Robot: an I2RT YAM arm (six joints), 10 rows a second.
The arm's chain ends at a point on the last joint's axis. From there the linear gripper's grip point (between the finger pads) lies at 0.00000 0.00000 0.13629 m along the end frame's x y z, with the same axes.
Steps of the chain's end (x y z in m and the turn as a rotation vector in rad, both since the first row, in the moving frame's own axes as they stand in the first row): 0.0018 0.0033 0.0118 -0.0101 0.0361 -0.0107; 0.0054 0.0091 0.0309 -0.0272 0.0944 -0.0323; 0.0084 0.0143 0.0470 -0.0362 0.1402 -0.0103; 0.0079 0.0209 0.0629 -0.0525 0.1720 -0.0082; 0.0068 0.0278 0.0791 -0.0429 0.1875 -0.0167
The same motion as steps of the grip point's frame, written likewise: 0.0067 0.0046 0.0117 -0.0101 0.0361 -0.0107; 0.0183 0.0126 0.0302 -0.0272 0.0944 -0.0323; 0.0275 0.0191 0.0456 -0.0362 0.1402 -0.0103; 0.0312 0.0279 0.0607 -0.0525 0.1720 -0.0082; 0.0322 0.0334 0.0766 -0.0429 0.1875 -0.0167
